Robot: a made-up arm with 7 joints. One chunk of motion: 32 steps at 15 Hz.
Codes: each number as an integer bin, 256 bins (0 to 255) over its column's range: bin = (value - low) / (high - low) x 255, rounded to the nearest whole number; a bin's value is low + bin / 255 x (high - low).
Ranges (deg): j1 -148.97..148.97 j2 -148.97..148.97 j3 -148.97..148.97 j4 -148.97..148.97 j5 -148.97..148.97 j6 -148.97..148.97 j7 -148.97..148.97
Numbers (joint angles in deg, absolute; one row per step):
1: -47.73 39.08 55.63 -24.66 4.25 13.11 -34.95
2: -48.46 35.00 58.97 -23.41 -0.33 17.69 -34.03
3: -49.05 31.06 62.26 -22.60 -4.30 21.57 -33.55
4: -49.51 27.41 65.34 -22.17 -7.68 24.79 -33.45
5: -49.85 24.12 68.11 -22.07 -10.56 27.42 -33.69
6: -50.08 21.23 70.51 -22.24 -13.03 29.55 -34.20
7: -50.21 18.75 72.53 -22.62 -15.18 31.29 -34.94
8: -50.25 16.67 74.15 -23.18 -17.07 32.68 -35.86
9: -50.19 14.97 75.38 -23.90 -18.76 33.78 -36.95
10: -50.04 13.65 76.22 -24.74 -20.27 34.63 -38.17
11: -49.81 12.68 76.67 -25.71 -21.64 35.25 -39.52
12: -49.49 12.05 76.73 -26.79 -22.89 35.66 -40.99
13: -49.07 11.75 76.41 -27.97 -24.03 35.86 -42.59
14: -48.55 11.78 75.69 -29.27 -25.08 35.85 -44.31
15: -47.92 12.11 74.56 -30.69 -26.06 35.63 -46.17
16: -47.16 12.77 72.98 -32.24 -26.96 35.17 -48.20
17: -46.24 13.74 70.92 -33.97 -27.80 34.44 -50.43
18: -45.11 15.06 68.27 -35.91 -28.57 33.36 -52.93
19: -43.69 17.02 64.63 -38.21 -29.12 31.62 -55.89
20: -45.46 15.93 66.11 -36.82 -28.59 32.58 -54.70
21: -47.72 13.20 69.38 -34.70 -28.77 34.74 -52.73
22: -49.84 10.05 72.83 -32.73 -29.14 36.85 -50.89
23: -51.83 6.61 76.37 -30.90 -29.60 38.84 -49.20
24: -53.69 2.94 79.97 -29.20 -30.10 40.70 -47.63
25: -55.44 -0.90 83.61 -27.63 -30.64 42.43 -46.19
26: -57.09 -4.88 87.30 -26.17 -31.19 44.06 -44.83
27: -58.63 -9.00 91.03 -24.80 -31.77 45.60 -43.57
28: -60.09 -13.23 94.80 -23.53 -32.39 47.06 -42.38
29: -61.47 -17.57 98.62 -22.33 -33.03 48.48 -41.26
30: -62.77 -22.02 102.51 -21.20 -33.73 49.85 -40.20
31: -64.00 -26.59 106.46 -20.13 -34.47 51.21 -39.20
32: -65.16 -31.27 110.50 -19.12 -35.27 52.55 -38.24
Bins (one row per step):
1: 87 161 175 106 131 139 98
2: 86 157 178 107 127 143 98
3: 86 154 181 108 124 146 99
4: 85 151 183 109 121 149 99
5: 85 148 186 109 118 151 99
6: 85 146 188 108 116 153 98
7: 85 144 190 108 115 154 98
8: 84 142 191 108 113 155 97
9: 85 140 192 107 111 156 96
10: 85 139 193 106 110 157 95
11: 85 138 193 105 109 158 94
12: 85 138 193 105 108 158 92
13: 86 138 193 104 107 158 91
14: 86 138 192 102 106 158 90
15: 86 138 191 101 105 158 88
16: 87 138 190 100 104 158 86
17: 88 139 188 98 104 157 84
18: 89 140 186 97 103 156 82
19: 90 142 183 95 103 155 80
20: 89 141 184 96 103 155 81
21: 87 139 187 98 103 157 82
22: 85 136 190 99 103 159 84
23: 83 133 193 101 102 161 85
24: 82 130 196 103 102 162 87
25: 80 127 199 104 101 164 88
26: 79 123 202 105 101 165 89
27: 77 120 205 106 100 167 90
28: 76 116 209 107 100 168 91
29: 75 112 212 108 99 169 92
30: 74 109 215 109 99 170 93
31: 73 105 219 110 98 171 94
32: 72 101 222 111 97 172 95

